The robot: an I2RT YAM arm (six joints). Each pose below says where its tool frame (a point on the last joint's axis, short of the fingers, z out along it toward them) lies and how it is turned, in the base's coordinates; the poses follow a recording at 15 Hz.
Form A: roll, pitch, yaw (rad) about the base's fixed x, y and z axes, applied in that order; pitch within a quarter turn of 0, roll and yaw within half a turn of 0; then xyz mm.
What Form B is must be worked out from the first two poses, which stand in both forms.
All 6 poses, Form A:
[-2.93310 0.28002 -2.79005 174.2 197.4 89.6]
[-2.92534 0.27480 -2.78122 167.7 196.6 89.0]
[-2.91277 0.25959 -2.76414 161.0 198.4 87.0]
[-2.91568 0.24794 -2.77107 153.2 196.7 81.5]
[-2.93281 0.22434 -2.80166 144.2 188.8 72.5]
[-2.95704 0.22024 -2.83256 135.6 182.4 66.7]
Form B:
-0.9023 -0.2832 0.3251 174.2; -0.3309 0.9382 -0.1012 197.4; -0.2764 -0.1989 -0.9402 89.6; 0 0 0 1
-0.9007 -0.2899 0.3237 167.7; -0.3394 0.9345 -0.1073 196.6; -0.2714 -0.2065 -0.9401 89.0; 0 0 0 1
-0.8985 -0.3048 0.3160 161.0; -0.3562 0.9268 -0.1187 198.4; -0.2567 -0.2192 -0.9413 87.0; 0 0 0 1
-0.9036 -0.3017 0.3041 153.2; -0.3510 0.9284 -0.1222 196.7; -0.2454 -0.2171 -0.9448 81.5; 0 0 0 1
-0.9192 -0.2827 0.2743 144.2; -0.3251 0.9377 -0.1228 188.8; -0.2225 -0.2021 -0.9538 72.5; 0 0 0 1
-0.9296 -0.2608 0.2604 135.6; -0.2968 0.9486 -0.1095 182.4; -0.2185 -0.1791 -0.9593 66.7; 0 0 0 1

